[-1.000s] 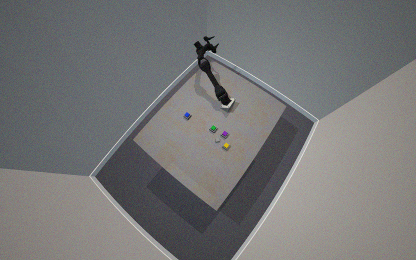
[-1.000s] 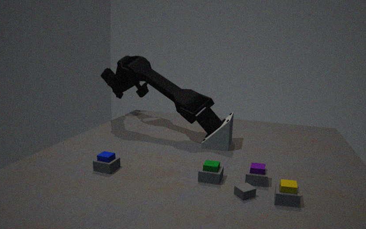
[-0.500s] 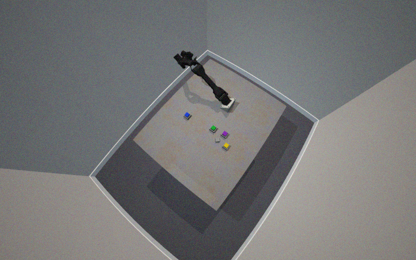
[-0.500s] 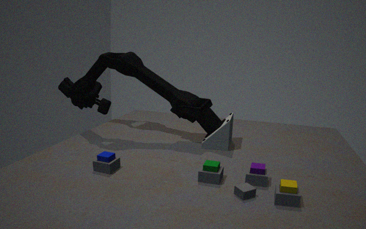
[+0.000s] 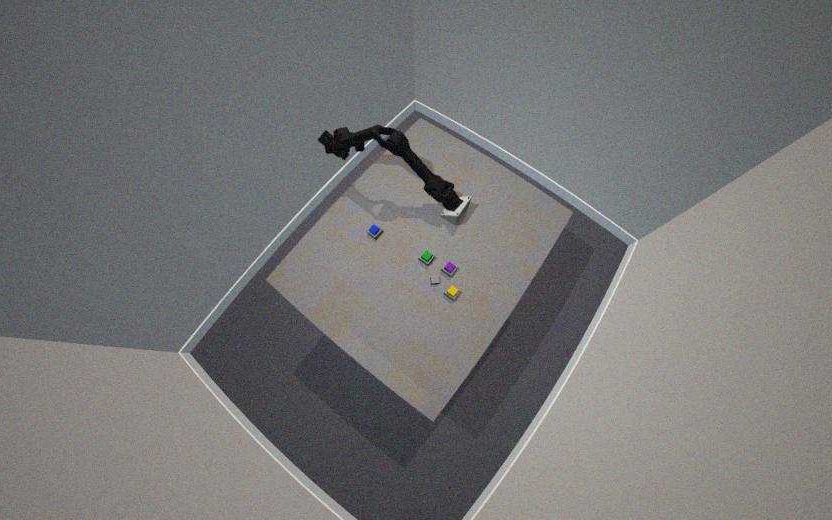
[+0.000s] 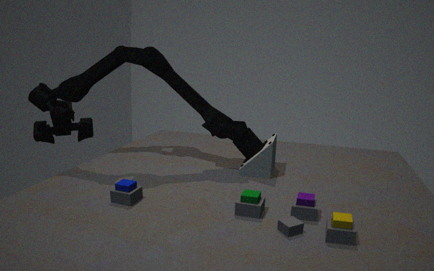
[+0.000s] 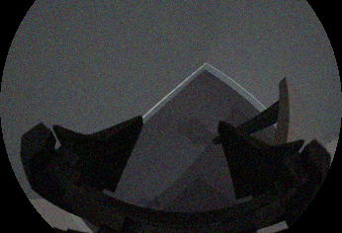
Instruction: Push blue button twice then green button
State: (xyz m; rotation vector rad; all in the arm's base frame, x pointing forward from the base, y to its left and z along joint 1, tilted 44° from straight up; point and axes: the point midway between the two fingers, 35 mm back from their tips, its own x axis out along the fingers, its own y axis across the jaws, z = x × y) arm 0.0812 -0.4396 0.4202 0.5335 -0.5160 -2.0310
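My gripper tip is 450 mm to the right of the blue button, 250 mm short of it and 20 mm below it. Also, from my gripper tip: green button: 690 mm to the left, 190 mm ahead, 20 mm above; purple button: 790 mm to the left, 160 mm ahead, 20 mm above; small grey block: 780 mm to the left, 230 mm ahead, 10 mm below.
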